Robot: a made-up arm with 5 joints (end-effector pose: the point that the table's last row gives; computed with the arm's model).
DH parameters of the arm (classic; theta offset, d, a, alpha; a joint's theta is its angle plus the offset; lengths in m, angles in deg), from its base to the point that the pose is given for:
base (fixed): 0 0 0.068 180
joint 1: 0 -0.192 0.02 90
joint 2: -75.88 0 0.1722 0
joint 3: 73.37 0 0.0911 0
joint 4: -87.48 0.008 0 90
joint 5: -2.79 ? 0 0
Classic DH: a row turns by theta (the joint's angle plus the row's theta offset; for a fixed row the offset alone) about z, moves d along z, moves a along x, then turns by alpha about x.
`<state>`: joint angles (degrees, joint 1 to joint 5).
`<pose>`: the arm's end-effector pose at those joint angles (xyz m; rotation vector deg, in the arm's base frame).
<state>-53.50 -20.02 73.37 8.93 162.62</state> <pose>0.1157 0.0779 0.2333 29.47 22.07 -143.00</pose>
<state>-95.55 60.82 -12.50 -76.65 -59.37</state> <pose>0.0302 0.3065 0.2032 117.19 -23.09 20.49</pose>
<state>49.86 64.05 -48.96 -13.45 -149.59</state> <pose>0.2962 -0.2581 0.2055 -90.06 72.25 116.60</pose>
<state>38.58 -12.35 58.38 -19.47 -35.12</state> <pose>0.1913 -0.0881 0.2714 -0.40 -67.94 -68.05</pose>
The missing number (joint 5, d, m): -0.067
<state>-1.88 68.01 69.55 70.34 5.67</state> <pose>0.1346 0.0102 0.1826 1.03 117.93 2.95</pose>
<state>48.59 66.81 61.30 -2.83 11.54</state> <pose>0.1390 -0.0684 0.0904 17.27 31.58 -38.55</pose>
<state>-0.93 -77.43 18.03 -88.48 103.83</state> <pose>-0.0798 0.0056 0.3853 101.81 85.27 57.04</pose>
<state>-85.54 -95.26 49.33 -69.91 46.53</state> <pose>0.0508 -0.1179 0.3470 -59.04 154.61 34.29</pose>
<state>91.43 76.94 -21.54 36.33 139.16</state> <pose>0.0699 -0.2452 0.0492 1.63 -0.72 44.94</pose>
